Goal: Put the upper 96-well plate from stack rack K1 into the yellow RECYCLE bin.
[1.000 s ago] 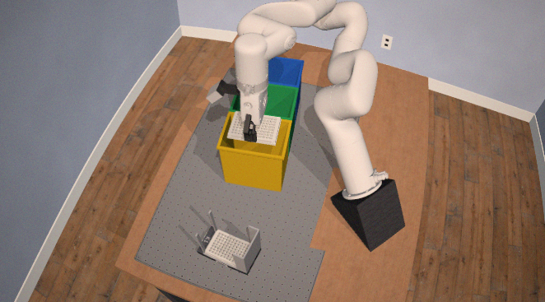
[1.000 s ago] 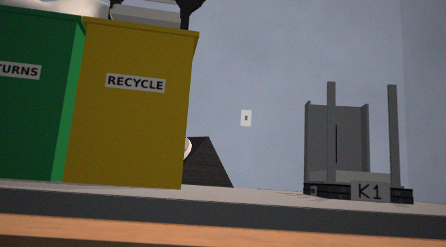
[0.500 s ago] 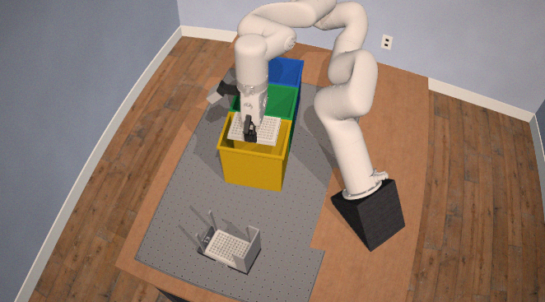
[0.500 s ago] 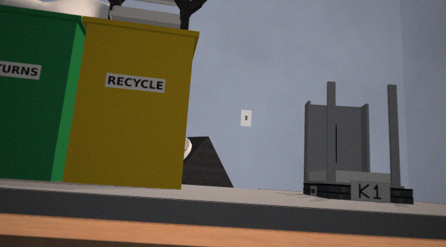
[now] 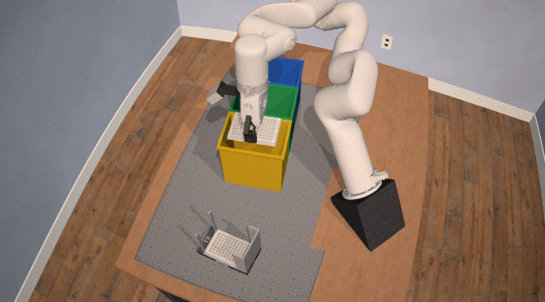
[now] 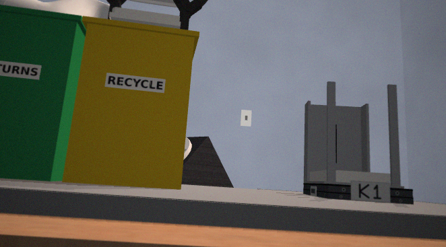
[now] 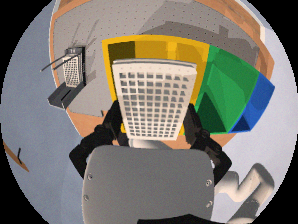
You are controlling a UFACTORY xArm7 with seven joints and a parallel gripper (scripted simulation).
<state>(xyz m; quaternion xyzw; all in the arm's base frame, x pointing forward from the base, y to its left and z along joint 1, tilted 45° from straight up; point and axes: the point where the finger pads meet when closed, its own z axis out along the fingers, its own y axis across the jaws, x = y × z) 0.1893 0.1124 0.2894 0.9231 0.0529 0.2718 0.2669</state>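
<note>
The yellow bin is 12 cm below my hand. Round my hand: green bin: 1 cm behind, 13 cm to the right, 12 cm below; blue bin: 1 cm behind, 26 cm to the right, 12 cm below; K1 sign: 11 cm ahead, 27 cm to the left, 20 cm below.
</note>
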